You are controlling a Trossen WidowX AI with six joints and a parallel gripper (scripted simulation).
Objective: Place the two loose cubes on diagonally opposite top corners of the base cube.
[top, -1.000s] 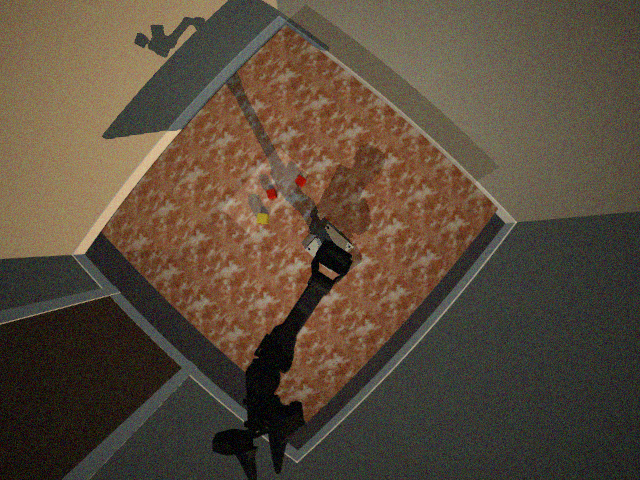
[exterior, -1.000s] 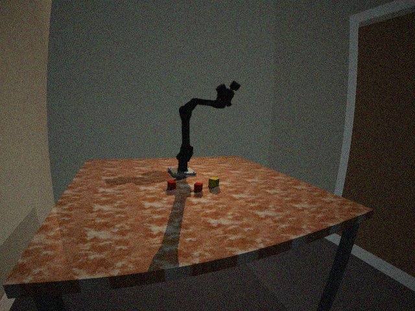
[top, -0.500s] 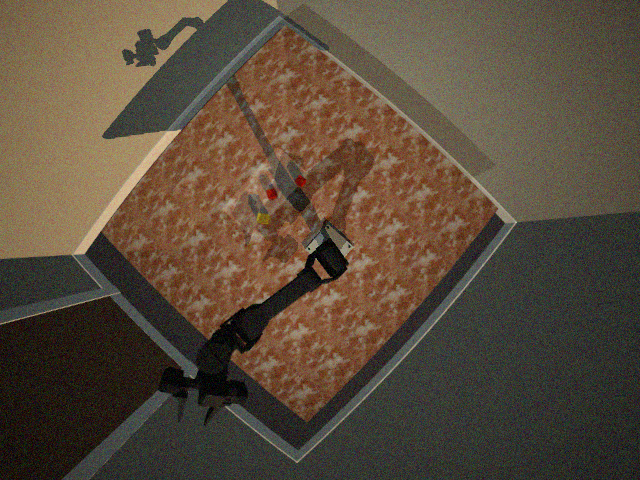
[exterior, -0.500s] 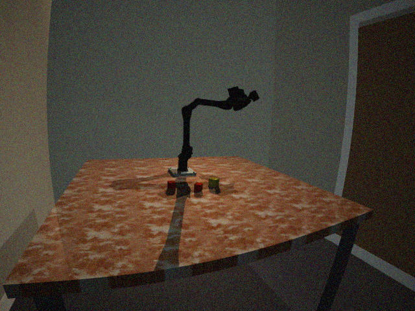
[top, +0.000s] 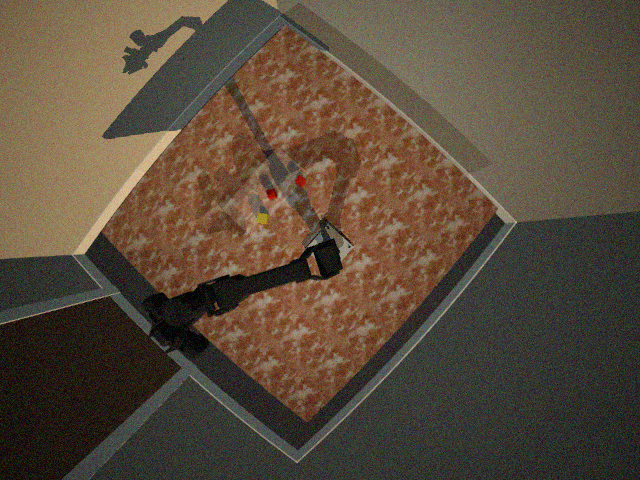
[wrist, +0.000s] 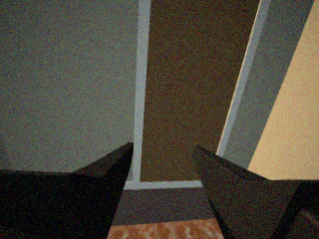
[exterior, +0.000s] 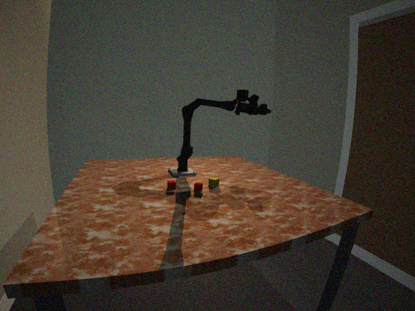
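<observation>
My gripper tip is now 390 mm above the yellow base cube, 360 mm to the left of it and 170 mm short of it. Also, from my gripper tip: red cube (450 mm to the right, 390 mm below, 240 mm ahead).
</observation>
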